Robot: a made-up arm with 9 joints.
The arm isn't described. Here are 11 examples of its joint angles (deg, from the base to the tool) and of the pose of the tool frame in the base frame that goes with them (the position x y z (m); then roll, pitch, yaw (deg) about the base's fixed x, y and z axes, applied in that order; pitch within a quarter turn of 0, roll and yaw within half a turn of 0).
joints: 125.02 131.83 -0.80 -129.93 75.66 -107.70 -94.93 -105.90 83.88
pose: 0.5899 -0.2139 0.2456 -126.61 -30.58 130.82
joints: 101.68 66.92 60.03 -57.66 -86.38 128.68 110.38 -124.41 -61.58
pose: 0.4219 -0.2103 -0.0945 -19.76 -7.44 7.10
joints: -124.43 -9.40 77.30 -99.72 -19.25 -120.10 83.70 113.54 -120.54
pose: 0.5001 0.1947 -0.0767 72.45 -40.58 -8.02
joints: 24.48 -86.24 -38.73 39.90 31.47 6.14 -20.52 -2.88 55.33
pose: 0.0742 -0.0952 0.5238 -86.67 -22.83 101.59
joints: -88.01 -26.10 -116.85 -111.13 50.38 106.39 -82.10 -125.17 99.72
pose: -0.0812 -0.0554 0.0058 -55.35 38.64 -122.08
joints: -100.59 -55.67 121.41 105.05 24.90 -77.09 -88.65 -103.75 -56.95
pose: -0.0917 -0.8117 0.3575 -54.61 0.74 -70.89
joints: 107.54 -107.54 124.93 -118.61 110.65 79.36 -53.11 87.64 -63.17
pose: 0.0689 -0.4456 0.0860 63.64 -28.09 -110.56
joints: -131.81 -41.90 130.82 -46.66 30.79 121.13 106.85 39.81 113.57
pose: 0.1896 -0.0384 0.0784 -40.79 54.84 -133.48
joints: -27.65 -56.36 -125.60 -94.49 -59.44 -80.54 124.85 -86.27 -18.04
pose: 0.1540 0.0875 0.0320 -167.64 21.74 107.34
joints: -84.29 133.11 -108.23 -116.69 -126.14 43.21 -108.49 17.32 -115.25
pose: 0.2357 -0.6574 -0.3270 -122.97 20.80 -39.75
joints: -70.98 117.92 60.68 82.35 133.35 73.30 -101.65 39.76 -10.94
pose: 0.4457 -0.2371 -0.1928 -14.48 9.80 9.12
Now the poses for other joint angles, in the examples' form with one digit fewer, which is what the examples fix.
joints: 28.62 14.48 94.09 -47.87 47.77 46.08 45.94 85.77 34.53
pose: 0.164 -0.096 0.030 -149.3 -43.9 -151.8
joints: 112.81 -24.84 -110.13 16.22 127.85 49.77 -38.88 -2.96 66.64
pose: -0.251 0.132 0.016 134.6 -32.1 107.3
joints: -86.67 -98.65 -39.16 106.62 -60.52 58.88 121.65 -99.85 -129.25
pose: 0.514 0.142 0.139 156.2 69.1 3.8
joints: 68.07 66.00 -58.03 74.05 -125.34 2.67 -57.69 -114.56 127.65
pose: -0.282 0.294 -0.048 40.7 -18.2 54.6
